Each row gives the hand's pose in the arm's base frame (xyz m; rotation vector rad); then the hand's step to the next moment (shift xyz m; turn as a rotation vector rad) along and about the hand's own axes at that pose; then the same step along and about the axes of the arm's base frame.
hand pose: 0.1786 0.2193 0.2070 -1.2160 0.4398 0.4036
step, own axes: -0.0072 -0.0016 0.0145 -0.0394 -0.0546 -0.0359
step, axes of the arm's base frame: -0.0037 0.0129 0.0092 -0.0088 -0.0529 0.0543
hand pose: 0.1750 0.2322 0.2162 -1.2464 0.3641 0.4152
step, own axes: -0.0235 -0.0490 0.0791 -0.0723 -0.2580 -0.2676
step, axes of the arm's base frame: 0.0068 0.0606 0.0741 0.0533 -0.3320 0.1742
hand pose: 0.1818 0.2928 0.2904 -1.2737 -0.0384 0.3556
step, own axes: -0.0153 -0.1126 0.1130 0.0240 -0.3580 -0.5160
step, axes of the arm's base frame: -0.0127 0.0728 0.1422 0.2237 -0.5599 0.1775
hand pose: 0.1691 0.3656 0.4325 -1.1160 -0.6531 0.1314
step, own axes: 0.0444 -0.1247 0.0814 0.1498 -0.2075 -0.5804
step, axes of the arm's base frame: -0.0360 0.0262 0.1489 0.3935 -0.4906 0.0826
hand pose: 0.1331 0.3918 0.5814 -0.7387 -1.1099 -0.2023
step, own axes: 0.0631 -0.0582 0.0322 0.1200 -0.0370 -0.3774
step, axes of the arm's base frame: -0.0241 -0.0103 0.0879 0.3149 -0.2411 0.0304
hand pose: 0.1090 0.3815 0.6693 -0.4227 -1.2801 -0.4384
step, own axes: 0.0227 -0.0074 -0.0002 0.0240 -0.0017 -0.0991
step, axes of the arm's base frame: 0.0014 -0.0081 0.0224 0.0853 -0.0559 0.0002
